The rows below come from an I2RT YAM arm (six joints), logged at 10 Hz.
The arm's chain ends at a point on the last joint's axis. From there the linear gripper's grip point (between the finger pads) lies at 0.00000 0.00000 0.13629 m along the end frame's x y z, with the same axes.
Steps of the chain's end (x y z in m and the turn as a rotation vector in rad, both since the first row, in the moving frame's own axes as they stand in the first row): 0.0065, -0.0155, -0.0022, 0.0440, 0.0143, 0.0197; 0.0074, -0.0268, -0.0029, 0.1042, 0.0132, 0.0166; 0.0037, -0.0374, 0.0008, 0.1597, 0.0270, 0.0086; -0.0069, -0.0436, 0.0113, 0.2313, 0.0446, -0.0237; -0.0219, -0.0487, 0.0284, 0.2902, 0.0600, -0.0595
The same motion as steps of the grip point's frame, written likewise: 0.0085, -0.0215, -0.0023, 0.0440, 0.0143, 0.0197; 0.0093, -0.0410, -0.0037, 0.1042, 0.0132, 0.0166; 0.0075, -0.0591, -0.0010, 0.1597, 0.0270, 0.0086; -0.0012, -0.0749, 0.0075, 0.2313, 0.0446, -0.0237; -0.0150, -0.0879, 0.0225, 0.2902, 0.0600, -0.0595
